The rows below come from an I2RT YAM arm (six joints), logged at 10 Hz.
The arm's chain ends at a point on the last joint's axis. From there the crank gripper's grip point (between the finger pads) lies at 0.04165 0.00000 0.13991 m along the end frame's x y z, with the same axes.
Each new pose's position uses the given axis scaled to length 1; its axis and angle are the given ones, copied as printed.
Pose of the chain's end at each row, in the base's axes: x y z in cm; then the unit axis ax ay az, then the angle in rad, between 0 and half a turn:
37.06 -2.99 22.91 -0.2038 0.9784 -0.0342 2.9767
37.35 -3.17 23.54 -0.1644 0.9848 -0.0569 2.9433
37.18 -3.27 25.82 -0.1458 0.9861 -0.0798 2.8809
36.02 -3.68 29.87 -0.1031 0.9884 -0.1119 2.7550
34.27 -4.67 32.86 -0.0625 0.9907 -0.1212 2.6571
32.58 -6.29 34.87 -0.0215 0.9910 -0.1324 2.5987
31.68 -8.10 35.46 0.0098 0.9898 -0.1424 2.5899
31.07 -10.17 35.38 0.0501 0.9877 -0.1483 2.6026
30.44 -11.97 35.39 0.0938 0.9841 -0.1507 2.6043
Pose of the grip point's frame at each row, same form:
35.74 -5.13 8.53 -0.2038 0.9784 -0.0342 2.9767
36.46 -5.65 9.18 -0.1644 0.9848 -0.0569 2.9433
37.21 -6.17 11.51 -0.1458 0.9861 -0.0798 2.8809
37.77 -7.11 15.79 -0.1031 0.9884 -0.1119 2.7550
37.27 -8.15 19.00 -0.0625 0.9907 -0.1212 2.6571
36.25 -9.99 21.24 -0.0215 0.9910 -0.1324 2.5987
35.36 -12.06 21.90 0.0098 0.9898 -0.1424 2.5899
34.41 -14.27 21.78 0.0501 0.9877 -0.1483 2.6026
33.61 -16.11 21.75 0.0938 0.9841 -0.1507 2.6043

